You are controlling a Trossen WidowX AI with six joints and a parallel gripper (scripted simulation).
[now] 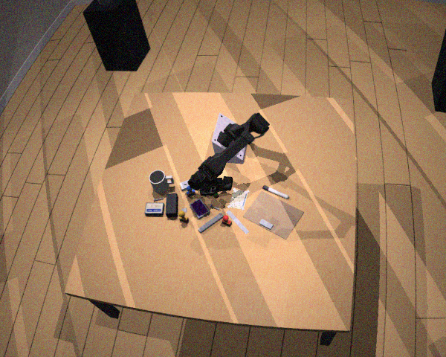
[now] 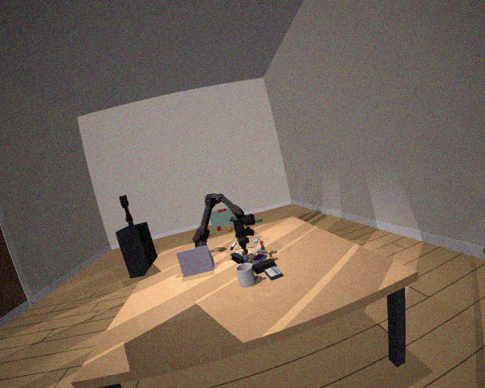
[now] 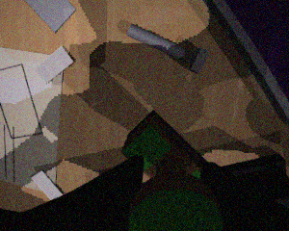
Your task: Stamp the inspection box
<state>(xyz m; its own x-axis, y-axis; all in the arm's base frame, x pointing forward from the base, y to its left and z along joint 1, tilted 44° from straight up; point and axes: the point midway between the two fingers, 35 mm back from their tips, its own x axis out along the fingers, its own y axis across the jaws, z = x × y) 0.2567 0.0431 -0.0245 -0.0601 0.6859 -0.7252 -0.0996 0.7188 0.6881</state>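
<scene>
My gripper tip is now 7 cm short of the purple ink pad, 6 cm to the left of it and 5 cm above it. From my gripper tip the other things lie so: blue stamp: 12 cm to the right, 4 cm below; then green-handled PASS stamp: right at my gripper tip; then white card: 11 cm to the left, 6 cm below, 2 cm behind.
</scene>
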